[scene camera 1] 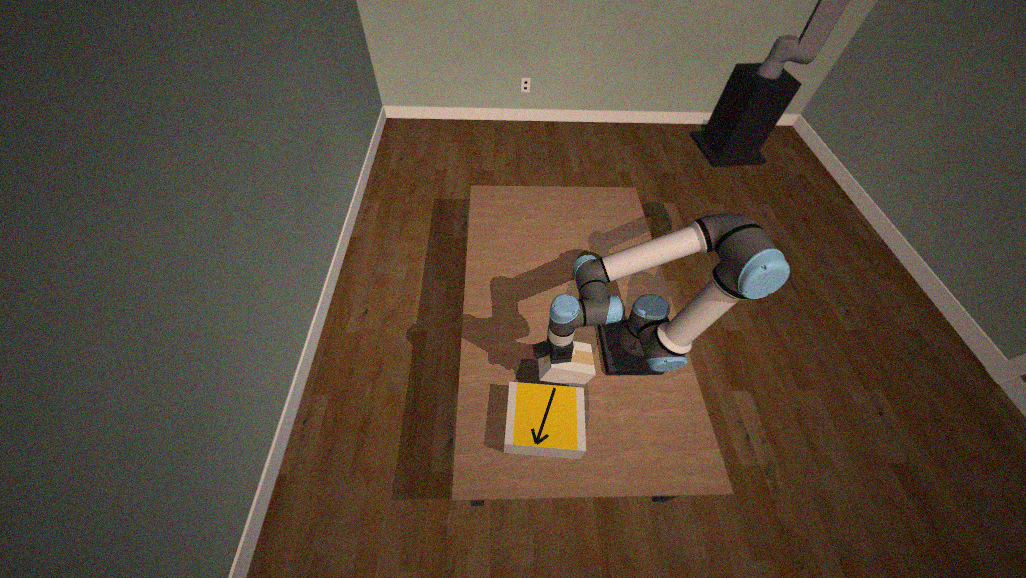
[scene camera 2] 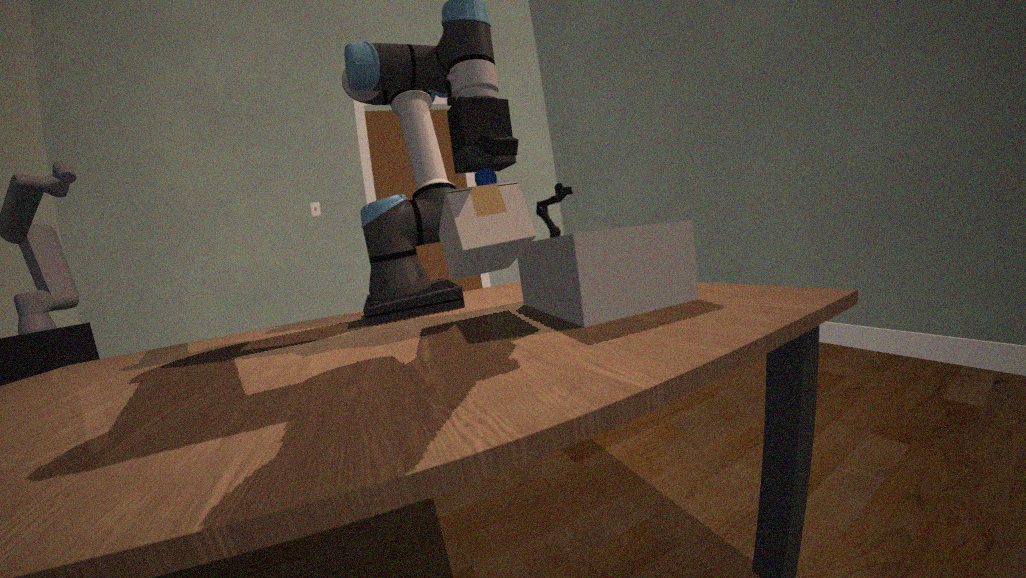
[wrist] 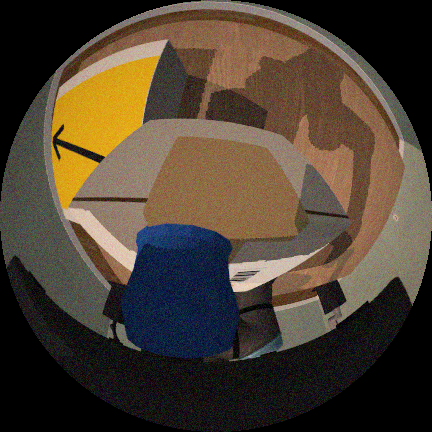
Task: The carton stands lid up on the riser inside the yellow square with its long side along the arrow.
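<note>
The white carton [scene camera 1: 570, 374] [scene camera 2: 491, 231] [wrist: 117, 172], with brown tape over its lid, hangs lid up and slightly tilted above the table. My suction cup [scene camera 2: 486, 176] [wrist: 182, 295] is on its lid; in scene camera 1 the cup is hidden. The white riser [scene camera 1: 510, 416] [scene camera 2: 639, 272] [wrist: 165, 92] stands beside the carton, and I cannot tell whether they touch. Its top bears the yellow square [scene camera 1: 527, 405] [wrist: 100, 107] with the black arrow [scene camera 1: 545, 416] [wrist: 77, 150]. In the wrist view the lid seam lies at an angle to the arrow.
My arm's dark base [scene camera 1: 613, 351] [scene camera 2: 412, 300] stands on the wooden table [scene camera 1: 646, 445] [scene camera 2: 574, 387], close to the carton. Another arm [scene camera 1: 789, 50] [scene camera 2: 46, 265] stands on a black pedestal [scene camera 1: 750, 107] [scene camera 2: 53, 348] away from the table.
</note>
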